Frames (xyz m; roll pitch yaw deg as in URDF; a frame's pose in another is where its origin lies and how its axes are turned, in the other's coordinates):
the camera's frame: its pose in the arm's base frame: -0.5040 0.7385 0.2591 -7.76 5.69 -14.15
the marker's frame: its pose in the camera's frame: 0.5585 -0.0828 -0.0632 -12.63 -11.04 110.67
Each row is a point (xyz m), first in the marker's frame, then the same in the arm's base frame.
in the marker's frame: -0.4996 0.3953 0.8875
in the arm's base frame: -0.3960 -0.1096 0.9519
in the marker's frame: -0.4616 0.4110 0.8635
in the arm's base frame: -0.4137 -0.0708 0.9307
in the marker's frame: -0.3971 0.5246 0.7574
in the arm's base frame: -0.5256 -0.0060 0.8230
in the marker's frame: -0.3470 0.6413 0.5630
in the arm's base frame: -0.6331 0.0536 0.6260
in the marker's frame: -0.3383 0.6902 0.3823
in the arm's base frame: -0.6701 0.0771 0.4437
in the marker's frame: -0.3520 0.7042 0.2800
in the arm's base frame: -0.6756 0.0732 0.3398
